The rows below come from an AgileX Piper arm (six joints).
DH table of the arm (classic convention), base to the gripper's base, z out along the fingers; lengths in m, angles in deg. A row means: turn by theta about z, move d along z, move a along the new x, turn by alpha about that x. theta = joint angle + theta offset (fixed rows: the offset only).
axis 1: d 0.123, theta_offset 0, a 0, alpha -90
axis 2: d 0, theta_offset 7.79, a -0.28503, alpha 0
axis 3: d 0, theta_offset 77.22, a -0.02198, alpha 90
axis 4: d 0.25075, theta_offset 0, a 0, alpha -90
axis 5: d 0, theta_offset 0, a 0, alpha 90
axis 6: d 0.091, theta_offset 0, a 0, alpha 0
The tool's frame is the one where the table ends.
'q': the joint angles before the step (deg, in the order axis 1, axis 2, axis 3, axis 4, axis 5, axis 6). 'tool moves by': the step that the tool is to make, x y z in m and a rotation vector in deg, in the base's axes. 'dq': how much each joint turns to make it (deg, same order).
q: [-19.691, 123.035, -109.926, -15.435, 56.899, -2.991]
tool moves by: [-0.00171, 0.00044, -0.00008, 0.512, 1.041, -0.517]
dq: [0.000, 0.000, -0.166, 0.122, 1.402, 0.149]
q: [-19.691, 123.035, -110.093, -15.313, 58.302, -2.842]
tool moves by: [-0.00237, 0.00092, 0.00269, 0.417, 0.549, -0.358]
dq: [0.000, -0.417, -0.001, 0.234, 1.123, 0.040]
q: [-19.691, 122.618, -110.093, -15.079, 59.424, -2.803]
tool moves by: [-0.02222, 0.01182, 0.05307, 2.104, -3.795, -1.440]
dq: [0.000, -7.018, -0.110, 3.253, 4.426, 0.212]
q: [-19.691, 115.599, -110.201, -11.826, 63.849, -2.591]
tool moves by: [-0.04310, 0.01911, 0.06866, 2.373, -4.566, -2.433]
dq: [0.001, -10.038, 0.004, 2.938, 6.913, 1.637]
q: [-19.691, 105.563, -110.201, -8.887, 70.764, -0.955]
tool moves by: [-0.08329, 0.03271, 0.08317, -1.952, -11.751, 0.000]
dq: [-0.001, -17.734, 5.261, 1.878, 0.822, 0.496]
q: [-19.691, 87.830, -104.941, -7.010, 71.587, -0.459]
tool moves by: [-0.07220, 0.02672, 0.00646, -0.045, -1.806, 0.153]
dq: [0.000, -15.155, 13.263, 0.561, 0.184, 0.063]
